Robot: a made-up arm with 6 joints. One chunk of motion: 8 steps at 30 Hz.
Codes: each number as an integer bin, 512 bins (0 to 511) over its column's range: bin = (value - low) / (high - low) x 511, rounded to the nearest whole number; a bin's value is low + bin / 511 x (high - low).
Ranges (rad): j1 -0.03..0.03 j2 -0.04..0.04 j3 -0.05..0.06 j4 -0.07..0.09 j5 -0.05..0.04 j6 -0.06..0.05
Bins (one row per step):
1: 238 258 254 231 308 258
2: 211 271 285 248 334 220
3: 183 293 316 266 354 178
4: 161 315 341 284 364 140
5: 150 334 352 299 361 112
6: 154 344 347 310 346 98
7: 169 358 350 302 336 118
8: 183 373 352 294 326 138
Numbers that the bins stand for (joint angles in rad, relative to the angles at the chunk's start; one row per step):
1: -0.0021 0.0004 0.0047 0.0023 0.0042 -0.0045
2: -0.0052 0.0024 0.0114 0.0077 0.0088 -0.0126
3: -0.0085 0.0059 0.0180 0.0133 0.0123 -0.0217
4: -0.0111 0.0093 0.0234 0.0189 0.0141 -0.0299
5: -0.0124 0.0123 0.0258 0.0236 0.0136 -0.0359
6: -0.0119 0.0139 0.0247 0.0271 0.0109 -0.0389
7: -0.0102 0.0160 0.0253 0.0246 0.0092 -0.0346
8: -0.0085 0.0184 0.0258 0.0221 0.0074 -0.0303

